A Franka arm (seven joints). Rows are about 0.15 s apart.
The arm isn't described. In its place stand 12 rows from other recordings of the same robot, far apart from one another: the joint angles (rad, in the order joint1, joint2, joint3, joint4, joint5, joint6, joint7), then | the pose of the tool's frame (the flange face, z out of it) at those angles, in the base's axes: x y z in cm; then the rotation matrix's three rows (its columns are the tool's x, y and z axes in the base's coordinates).
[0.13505 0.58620 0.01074 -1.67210 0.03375 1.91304 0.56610] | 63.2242, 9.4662, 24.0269; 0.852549, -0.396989, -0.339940; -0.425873, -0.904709, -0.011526; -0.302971, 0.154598, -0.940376
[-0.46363 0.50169 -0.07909 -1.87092 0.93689 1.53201 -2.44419] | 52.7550, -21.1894, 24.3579; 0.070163, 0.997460, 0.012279; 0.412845, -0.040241, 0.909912; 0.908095, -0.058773, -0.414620
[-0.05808 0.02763 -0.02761 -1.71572 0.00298 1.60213 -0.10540] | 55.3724, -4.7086, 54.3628; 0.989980, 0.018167, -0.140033; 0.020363, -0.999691, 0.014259; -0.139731, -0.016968, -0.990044
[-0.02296 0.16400 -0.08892 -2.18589 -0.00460 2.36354 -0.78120] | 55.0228, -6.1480, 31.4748; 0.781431, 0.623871, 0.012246; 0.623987, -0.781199, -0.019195; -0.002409, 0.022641, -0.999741
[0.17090 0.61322 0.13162 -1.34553 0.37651 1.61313 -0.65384] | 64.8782, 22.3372, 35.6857; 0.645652, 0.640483, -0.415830; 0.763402, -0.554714, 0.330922; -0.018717, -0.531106, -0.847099
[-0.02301 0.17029 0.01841 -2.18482 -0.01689 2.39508 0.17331] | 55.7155, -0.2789, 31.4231; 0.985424, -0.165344, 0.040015; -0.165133, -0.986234, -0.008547; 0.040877, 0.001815, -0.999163
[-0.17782 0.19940 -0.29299 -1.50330 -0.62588 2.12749 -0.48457] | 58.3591, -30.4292, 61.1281; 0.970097, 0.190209, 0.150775; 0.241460, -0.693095, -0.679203; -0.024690, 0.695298, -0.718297
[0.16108 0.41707 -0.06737 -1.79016 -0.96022 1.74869 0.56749] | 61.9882, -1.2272, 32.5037; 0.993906, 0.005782, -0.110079; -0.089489, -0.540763, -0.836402; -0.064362, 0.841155, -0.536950
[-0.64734 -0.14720 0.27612 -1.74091 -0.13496 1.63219 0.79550] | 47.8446, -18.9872, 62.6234; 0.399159, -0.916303, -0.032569; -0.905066, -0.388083, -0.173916; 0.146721, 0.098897, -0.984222
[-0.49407 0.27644 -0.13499 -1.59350 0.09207 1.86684 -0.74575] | 53.0041, -36.6510, 47.4380; 0.994986, 0.095296, 0.030354; 0.094008, -0.994712, 0.041349; 0.034134, -0.038288, -0.998684
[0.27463 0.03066 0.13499 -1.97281 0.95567 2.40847 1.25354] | 54.8127, 24.2728, 49.9110; 0.219633, -0.942542, 0.251744; -0.705720, 0.024668, 0.708061; -0.673588, -0.333175, -0.659753
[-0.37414 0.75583 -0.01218 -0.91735 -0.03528 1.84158 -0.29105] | 71.5305, -29.0091, 45.8549; 0.986003, -0.090891, 0.139775; -0.076992, -0.991818, -0.101830; 0.147887, 0.089643, -0.984933
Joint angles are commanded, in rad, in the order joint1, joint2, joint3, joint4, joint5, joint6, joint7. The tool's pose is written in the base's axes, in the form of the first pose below.
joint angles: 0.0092, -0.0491, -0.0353, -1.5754, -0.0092, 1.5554, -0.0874
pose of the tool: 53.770, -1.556, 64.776; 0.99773, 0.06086, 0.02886; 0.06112, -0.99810, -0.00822; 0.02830, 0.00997, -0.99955
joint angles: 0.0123, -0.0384, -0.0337, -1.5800, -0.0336, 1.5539, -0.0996
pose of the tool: 54.084, -1.560, 63.974; 0.99695, 0.07717, 0.01157; 0.07751, -0.99646, -0.03255; 0.00902, 0.03335, -0.99940
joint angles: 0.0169, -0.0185, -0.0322, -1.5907, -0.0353, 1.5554, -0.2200
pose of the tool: 54.682, -1.236, 62.403; 0.97896, 0.20330, -0.01734; 0.20263, -0.97865, -0.03443; -0.02397, 0.03019, -0.99926
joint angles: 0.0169, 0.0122, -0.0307, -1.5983, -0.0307, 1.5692, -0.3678
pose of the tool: 55.673, -1.087, 60.468; 0.93676, 0.34749, -0.04169; 0.34644, -0.93758, -0.03050; -0.04968, 0.01413, -0.99867
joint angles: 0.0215, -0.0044, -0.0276, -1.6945, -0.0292, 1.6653, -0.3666
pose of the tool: 55.750, -0.630, 57.646; 0.93420, 0.35588, -0.02492; 0.35517, -0.93436, -0.02879; -0.03354, 0.01805, -0.99927
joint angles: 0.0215, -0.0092, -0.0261, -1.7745, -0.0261, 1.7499, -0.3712
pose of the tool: 55.863, -0.496, 54.816; 0.93162, 0.36311, -0.01545; 0.36267, -0.93157, -0.02537; -0.02361, 0.01803, -0.99956
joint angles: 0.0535, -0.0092, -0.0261, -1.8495, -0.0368, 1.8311, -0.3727
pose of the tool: 55.859, 1.229, 51.927; 0.91714, 0.39849, -0.00806; 0.39799, -0.91670, -0.03555; -0.02155, 0.02939, -0.99934
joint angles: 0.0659, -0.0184, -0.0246, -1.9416, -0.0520, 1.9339, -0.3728
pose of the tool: 55.440, 1.926, 48.939; 0.90805, 0.41865, 0.01311; 0.41878, -0.90684, -0.04763; -0.00806, 0.04874, -0.99878
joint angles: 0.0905, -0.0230, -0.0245, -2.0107, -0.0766, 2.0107, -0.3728
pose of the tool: 54.934, 3.169, 46.596; 0.89135, 0.45242, 0.02854; 0.45329, -0.88885, -0.06694; -0.00491, 0.07261, -0.99735
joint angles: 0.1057, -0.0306, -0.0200, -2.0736, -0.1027, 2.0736, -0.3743
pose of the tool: 54.211, 4.122, 44.616; 0.87378, 0.48465, 0.04021; 0.48627, -0.86956, -0.08610; -0.00676, 0.09478, -0.99548
